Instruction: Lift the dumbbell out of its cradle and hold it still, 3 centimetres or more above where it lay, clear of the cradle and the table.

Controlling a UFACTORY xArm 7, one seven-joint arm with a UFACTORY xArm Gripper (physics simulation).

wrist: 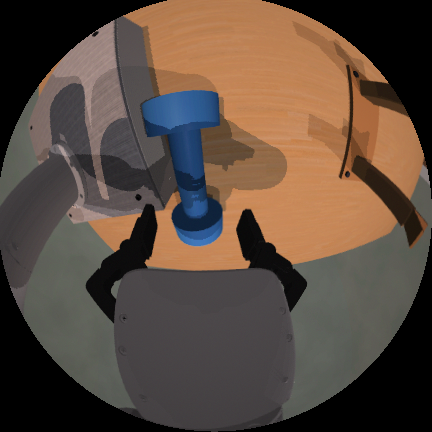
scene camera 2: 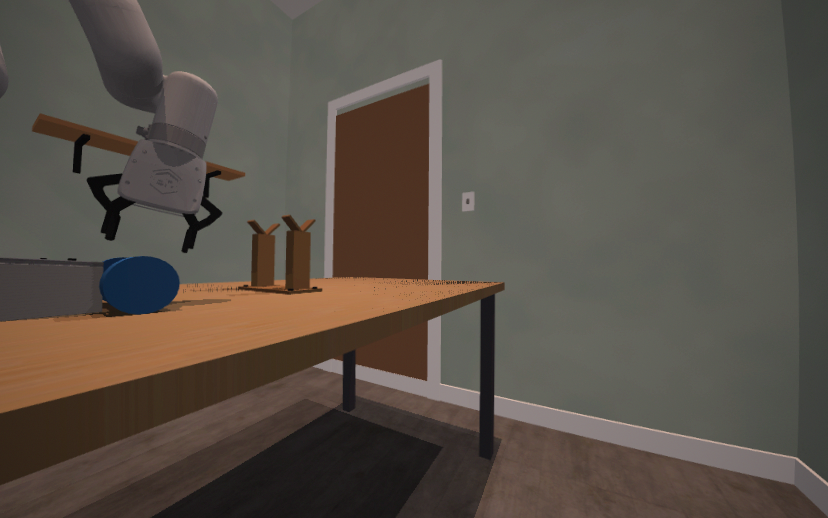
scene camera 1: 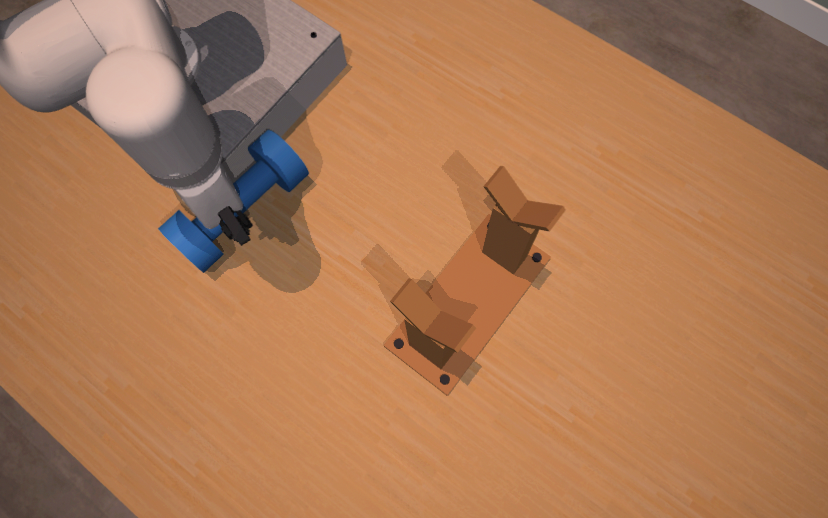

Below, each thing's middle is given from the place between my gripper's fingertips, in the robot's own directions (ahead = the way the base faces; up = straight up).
My hand is 6 cm above the blue dumbbell [scene camera 1: 276,162], 2 cm to the right of it and 1 cm past it. Also, from my hand: brown cradle [scene camera 1: 444,330] (31 cm ahead, 5 cm to the left).
